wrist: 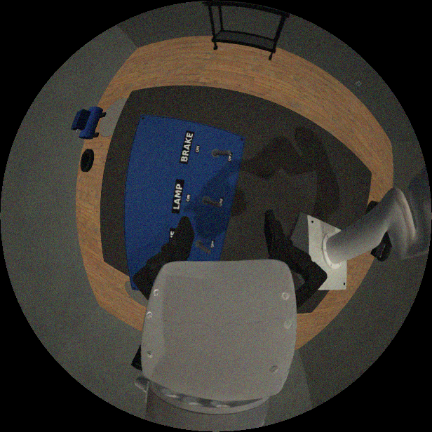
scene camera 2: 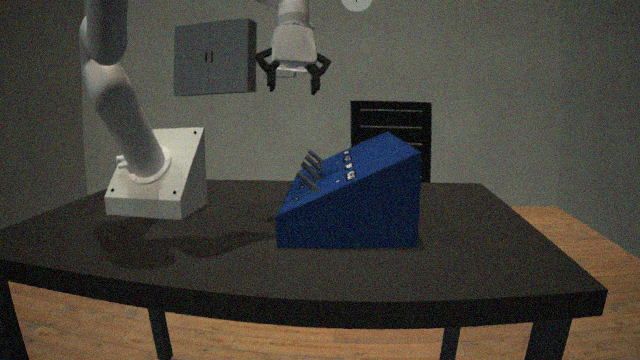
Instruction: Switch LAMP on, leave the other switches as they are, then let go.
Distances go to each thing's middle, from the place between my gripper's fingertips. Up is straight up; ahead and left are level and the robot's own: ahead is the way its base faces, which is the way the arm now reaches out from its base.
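Blue sloped switch panel point(scene camera 2: 368, 196): 20 cm below my hand, 12 cm ahead of it, 7 cm to the left of it.
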